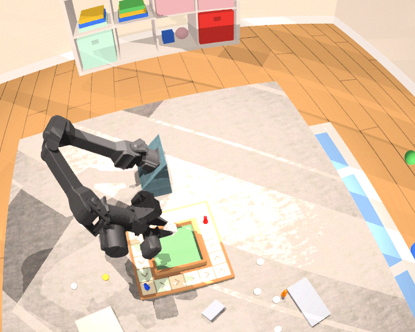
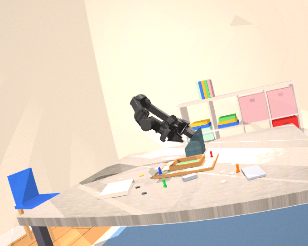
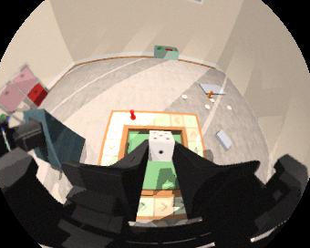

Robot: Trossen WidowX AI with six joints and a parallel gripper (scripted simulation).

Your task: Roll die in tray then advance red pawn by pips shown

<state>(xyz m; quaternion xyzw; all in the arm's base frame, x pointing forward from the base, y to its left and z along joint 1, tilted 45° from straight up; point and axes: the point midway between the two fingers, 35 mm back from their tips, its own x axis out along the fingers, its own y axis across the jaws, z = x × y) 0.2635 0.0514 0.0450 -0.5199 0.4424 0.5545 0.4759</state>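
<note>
My gripper tip is right at the white die. Also, from my gripper tip: red pawn (80 mm behind, 100 mm to the left, 100 mm below); green pawn (300 mm ahead, 10 mm to the right, 120 mm below); blue pawn (130 mm ahead, 100 mm to the right, 100 mm below).
</note>
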